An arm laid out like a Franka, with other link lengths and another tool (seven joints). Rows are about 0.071 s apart.
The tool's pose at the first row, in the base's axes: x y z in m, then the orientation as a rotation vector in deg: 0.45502, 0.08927, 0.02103, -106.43, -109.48, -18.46
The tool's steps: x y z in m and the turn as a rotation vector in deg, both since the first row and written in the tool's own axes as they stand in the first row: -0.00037, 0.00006, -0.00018, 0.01, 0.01, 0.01; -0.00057, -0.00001, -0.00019, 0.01, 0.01, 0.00; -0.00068, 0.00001, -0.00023, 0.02, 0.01, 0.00; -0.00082, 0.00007, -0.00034, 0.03, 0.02, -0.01; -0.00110, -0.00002, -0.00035, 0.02, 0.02, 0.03; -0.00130, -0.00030, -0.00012, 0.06, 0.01, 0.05; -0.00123, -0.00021, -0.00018, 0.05, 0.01, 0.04; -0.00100, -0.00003, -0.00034, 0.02, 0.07, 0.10; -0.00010, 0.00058, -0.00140, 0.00, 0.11, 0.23; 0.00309, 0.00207, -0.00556, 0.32, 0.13, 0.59; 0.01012, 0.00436, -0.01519, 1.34, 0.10, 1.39; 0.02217, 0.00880, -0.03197, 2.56, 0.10, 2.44
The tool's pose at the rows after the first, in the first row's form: 0.45510, 0.08886, 0.02100, -106.43, -109.46, -18.46; 0.45503, 0.08868, 0.02093, -106.42, -109.47, -18.46; 0.45506, 0.08856, 0.02091, -106.41, -109.47, -18.45; 0.45513, 0.08839, 0.02093, -106.39, -109.47, -18.45; 0.45504, 0.08814, 0.02082, -106.43, -109.43, -18.45; 0.45473, 0.08805, 0.02056, -106.43, -109.41, -18.39; 0.45483, 0.08809, 0.02064, -106.43, -109.43, -18.41; 0.45503, 0.08823, 0.02086, -106.47, -109.33, -18.47; 0.45581, 0.08856, 0.02212, -106.58, -109.18, -18.48; 0.45797, 0.08953, 0.02703, -106.69, -108.75, -18.06; 0.46182, 0.09137, 0.03839, -106.75, -107.80, -16.75; 0.46897, 0.09443, 0.05804, -106.88, -106.53, -15.19
